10 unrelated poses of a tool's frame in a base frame.
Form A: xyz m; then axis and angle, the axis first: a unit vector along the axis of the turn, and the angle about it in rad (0 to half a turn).
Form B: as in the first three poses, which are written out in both.
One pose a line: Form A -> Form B
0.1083 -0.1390 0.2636 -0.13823 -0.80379 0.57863 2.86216 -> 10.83 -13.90 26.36 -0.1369 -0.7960 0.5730 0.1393
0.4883 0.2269 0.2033 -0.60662 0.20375 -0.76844 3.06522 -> 48.83 22.69 20.33 -0.6062 0.2036 -0.7679 0.0382
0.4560 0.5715 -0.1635 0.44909 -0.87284 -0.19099 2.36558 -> 45.60 57.15 -16.35 0.4157 -0.8080 -0.1768 0.3783
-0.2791 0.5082 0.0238 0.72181 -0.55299 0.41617 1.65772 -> -27.91 50.82 2.38 0.5321 -0.4076 0.3068 0.6757
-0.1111 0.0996 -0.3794 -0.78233 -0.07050 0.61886 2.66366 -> -11.11 9.96 -37.94 -0.7601 -0.0685 0.6013 0.2367
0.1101 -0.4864 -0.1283 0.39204 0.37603 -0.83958 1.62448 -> 11.01 -48.64 -12.83 0.2846 0.2729 -0.6094 0.6879
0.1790 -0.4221 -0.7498 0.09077 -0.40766 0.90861 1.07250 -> 17.90 -42.21 -74.98 0.0464 -0.2083 0.4642 0.8596
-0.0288 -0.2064 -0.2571 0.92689 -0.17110 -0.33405 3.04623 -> -2.88 -20.64 -25.71 0.9258 -0.1709 -0.3337 0.0477
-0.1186 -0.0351 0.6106 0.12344 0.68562 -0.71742 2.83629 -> -11.86 -3.51 61.06 0.1220 0.6776 -0.7091 0.1521
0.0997 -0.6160 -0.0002 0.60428 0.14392 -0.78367 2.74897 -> 9.97 -61.60 -0.02 0.5927 0.1412 -0.7686 0.1951
